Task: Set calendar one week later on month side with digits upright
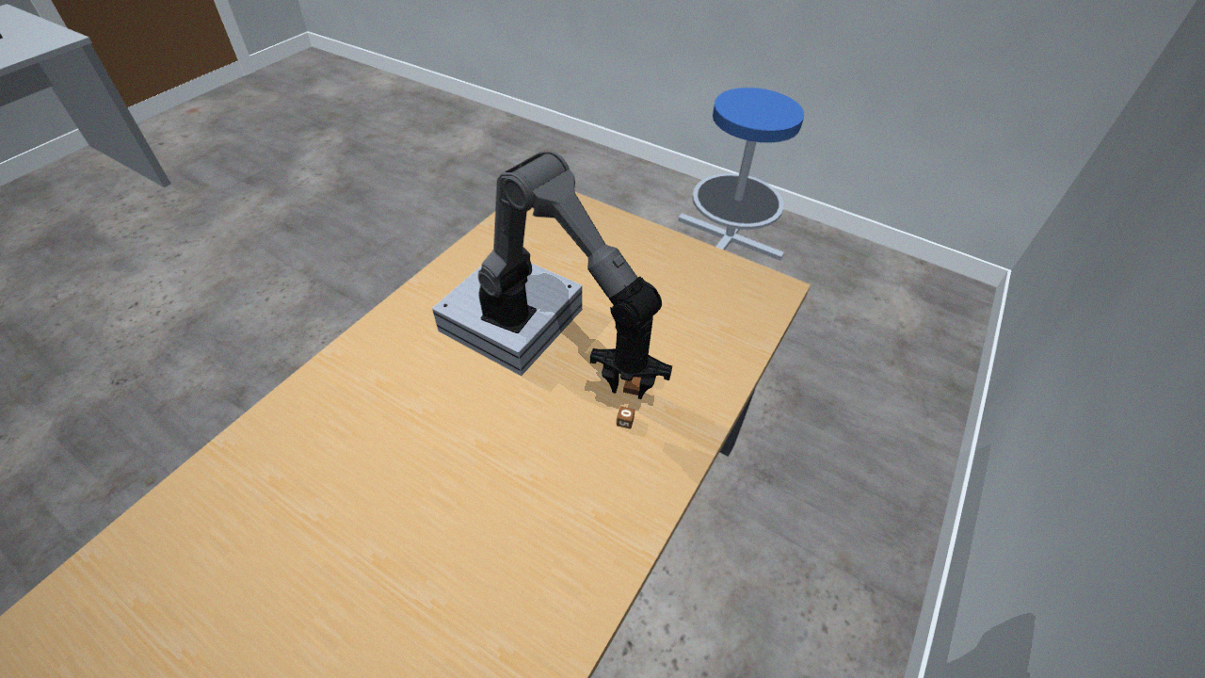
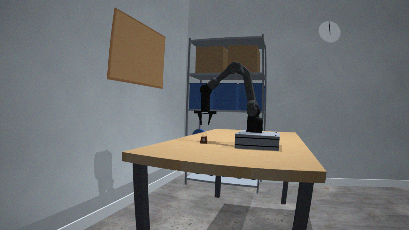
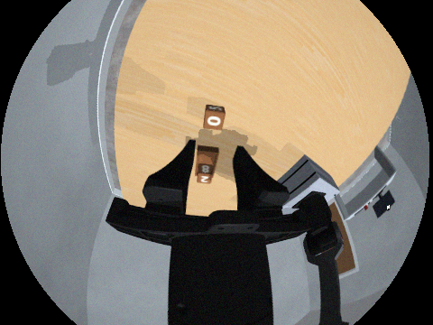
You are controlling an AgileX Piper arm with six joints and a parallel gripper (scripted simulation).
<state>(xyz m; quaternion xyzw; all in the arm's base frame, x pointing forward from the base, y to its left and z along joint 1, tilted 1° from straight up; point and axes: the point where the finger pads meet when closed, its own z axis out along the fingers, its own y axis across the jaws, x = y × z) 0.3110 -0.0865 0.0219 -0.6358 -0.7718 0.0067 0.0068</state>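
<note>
My gripper is now 110 mm to the right of the brown tray, 100 mm above it and 20 mm past it. Round my hand: brown digit cube (90 mm below).
</note>
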